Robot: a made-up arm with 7 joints. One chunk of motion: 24 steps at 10 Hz.
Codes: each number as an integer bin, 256 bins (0 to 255) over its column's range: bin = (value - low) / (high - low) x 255, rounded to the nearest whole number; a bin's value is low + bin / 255 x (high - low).
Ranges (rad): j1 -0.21..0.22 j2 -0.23..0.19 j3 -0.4..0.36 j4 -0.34..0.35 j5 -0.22..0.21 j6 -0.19..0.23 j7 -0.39..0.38
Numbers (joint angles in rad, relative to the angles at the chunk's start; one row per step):
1: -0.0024 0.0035 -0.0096 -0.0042 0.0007 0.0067 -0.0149
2: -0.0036 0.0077 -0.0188 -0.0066 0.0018 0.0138 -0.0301
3: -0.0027 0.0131 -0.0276 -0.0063 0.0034 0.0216 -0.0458
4: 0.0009 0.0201 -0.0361 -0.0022 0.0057 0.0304 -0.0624
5: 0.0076 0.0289 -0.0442 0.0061 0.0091 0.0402 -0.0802
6: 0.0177 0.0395 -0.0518 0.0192 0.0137 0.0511 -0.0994
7: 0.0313 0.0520 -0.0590 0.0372 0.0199 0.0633 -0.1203
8: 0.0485 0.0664 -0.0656 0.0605 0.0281 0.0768 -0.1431
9: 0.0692 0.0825 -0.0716 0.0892 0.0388 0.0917 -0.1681
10: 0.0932 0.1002 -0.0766 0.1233 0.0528 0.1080 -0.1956
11: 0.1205 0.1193 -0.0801 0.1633 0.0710 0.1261 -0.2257
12: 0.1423 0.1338 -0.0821 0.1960 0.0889 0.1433 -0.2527
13: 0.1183 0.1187 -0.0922 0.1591 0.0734 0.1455 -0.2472
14: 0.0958 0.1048 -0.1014 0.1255 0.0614 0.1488 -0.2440
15: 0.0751 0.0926 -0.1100 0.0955 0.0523 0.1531 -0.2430
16: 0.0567 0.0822 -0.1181 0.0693 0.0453 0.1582 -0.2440
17: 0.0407 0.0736 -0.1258 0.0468 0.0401 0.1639 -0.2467
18: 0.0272 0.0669 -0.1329 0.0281 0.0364 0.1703 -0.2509
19: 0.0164 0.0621 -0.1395 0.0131 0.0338 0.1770 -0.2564
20: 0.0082 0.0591 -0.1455 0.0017 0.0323 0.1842 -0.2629
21: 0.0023 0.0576 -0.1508 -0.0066 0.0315 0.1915 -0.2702
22: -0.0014 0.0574 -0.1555 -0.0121 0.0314 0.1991 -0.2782
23: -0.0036 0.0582 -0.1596 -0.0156 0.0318 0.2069 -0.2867
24: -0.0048 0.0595 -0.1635 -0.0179 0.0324 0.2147 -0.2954
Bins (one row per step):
1: 123 142 131 124 131 119 124
2: 122 144 128 123 132 124 119
3: 123 148 125 123 132 128 114
4: 125 152 122 125 134 134 108
5: 129 157 119 128 136 140 103
6: 135 164 117 133 139 146 96
7: 143 171 114 139 142 154 89
8: 153 180 112 148 147 162 82
9: 166 190 110 159 153 171 73
10: 180 200 109 171 162 181 64
11: 196 212 107 186 173 192 54
12: 209 221 107 198 183 202 45
13: 195 212 103 184 174 204 47
14: 181 203 100 172 167 206 48
15: 169 196 97 161 161 208 49
16: 158 190 95 151 157 211 48
17: 149 184 92 143 154 215 47
18: 141 180 90 136 152 219 46
19: 134 177 87 130 151 223 44
20: 129 176 85 126 150 227 42
21: 126 175 84 123 149 232 40
22: 124 174 82 121 149 236 37
23: 122 175 81 120 149 241 34
24: 122 176 79 119 150 246 31

